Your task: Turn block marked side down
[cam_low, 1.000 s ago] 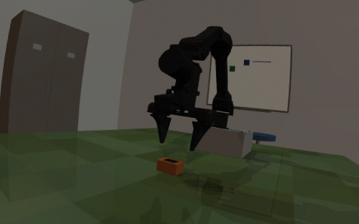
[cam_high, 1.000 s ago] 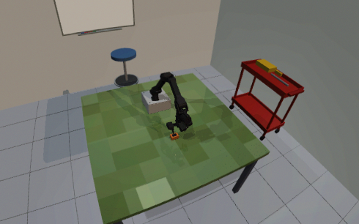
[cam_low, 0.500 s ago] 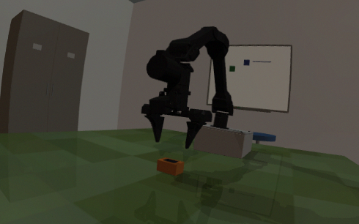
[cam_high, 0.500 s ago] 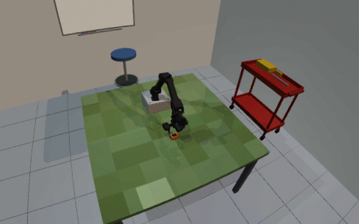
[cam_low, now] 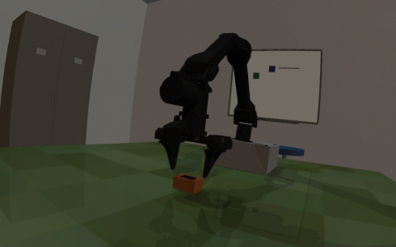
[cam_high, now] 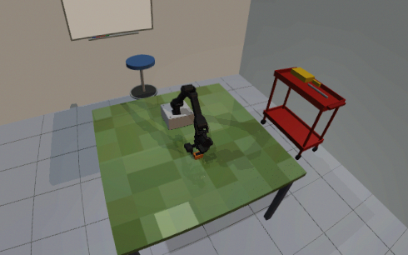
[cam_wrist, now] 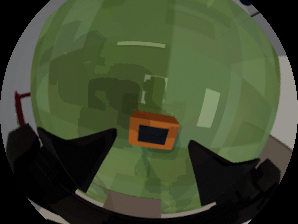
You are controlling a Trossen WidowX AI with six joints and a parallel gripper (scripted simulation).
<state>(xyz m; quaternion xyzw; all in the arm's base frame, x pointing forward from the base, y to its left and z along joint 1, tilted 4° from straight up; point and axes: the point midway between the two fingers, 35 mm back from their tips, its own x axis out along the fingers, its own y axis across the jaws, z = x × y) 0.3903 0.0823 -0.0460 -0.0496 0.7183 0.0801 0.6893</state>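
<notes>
Now: the orange block 2 cm below my gripper tip.
</notes>
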